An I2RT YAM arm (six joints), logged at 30 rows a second.
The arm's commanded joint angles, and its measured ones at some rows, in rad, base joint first. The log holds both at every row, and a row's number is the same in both.
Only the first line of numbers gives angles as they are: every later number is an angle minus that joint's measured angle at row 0.
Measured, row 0:
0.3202 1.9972 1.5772 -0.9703 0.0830 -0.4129
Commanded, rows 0 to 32:
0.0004 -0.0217 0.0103 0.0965 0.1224 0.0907
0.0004 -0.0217 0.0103 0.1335 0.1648 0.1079
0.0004 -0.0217 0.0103 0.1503 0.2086 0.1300
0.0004 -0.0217 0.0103 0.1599 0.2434 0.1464
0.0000 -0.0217 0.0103 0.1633 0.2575 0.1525
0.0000 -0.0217 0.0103 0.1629 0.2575 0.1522
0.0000 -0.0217 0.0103 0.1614 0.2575 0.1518
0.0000 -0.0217 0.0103 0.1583 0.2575 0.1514
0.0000 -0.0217 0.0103 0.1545 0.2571 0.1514
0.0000 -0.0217 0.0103 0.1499 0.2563 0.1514
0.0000 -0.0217 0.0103 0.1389 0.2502 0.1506
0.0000 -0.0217 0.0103 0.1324 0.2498 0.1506
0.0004 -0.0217 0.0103 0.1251 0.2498 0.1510
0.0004 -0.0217 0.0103 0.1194 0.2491 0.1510
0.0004 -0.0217 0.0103 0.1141 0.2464 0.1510
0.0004 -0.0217 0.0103 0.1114 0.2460 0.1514
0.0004 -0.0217 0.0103 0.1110 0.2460 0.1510
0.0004 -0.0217 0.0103 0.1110 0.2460 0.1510
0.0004 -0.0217 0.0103 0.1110 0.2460 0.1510
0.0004 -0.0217 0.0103 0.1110 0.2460 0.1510
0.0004 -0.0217 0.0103 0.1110 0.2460 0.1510
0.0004 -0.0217 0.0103 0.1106 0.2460 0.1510
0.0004 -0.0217 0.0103 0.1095 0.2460 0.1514
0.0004 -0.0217 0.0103 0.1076 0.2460 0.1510
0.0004 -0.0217 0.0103 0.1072 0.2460 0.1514
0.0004 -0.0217 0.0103 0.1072 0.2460 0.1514
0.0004 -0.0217 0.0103 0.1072 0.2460 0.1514
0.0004 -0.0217 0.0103 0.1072 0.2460 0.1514
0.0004 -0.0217 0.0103 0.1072 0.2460 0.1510
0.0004 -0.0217 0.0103 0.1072 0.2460 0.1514
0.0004 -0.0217 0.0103 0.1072 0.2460 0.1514
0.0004 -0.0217 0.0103 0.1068 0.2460 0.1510
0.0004 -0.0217 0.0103 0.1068 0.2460 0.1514
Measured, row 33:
0.0000 0.0000 0.0000 0.1064 0.2327 0.1293
